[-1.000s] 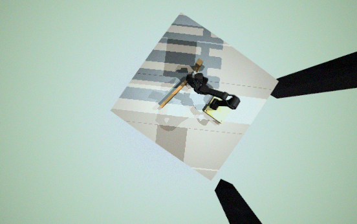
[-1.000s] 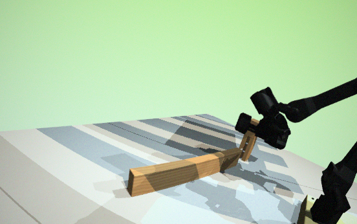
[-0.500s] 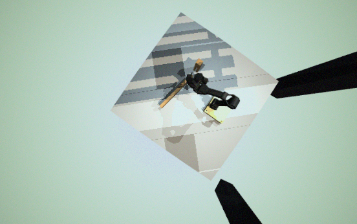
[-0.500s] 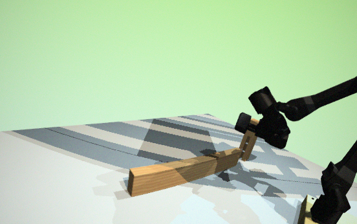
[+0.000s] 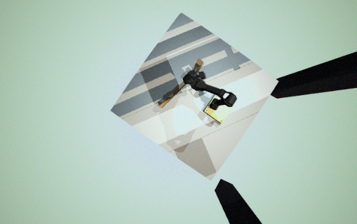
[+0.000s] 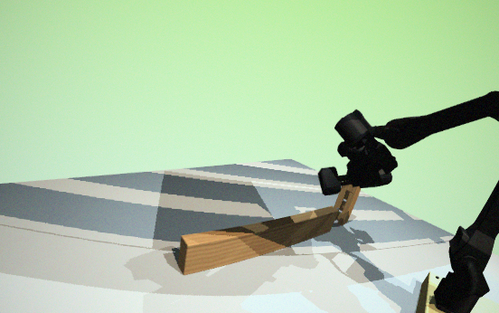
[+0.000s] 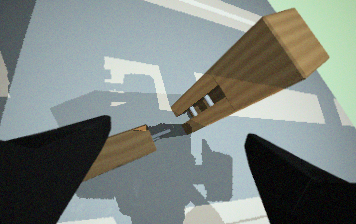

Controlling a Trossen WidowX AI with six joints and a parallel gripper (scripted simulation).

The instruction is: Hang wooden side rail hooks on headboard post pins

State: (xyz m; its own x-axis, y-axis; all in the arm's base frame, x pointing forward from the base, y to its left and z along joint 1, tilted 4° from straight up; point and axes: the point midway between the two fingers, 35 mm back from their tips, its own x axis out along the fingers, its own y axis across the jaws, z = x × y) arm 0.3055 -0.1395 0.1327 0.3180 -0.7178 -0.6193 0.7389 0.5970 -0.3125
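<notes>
Now: the wooden headboard post 100 mm to the right of my gripper tip and 40 mm below it.
</notes>
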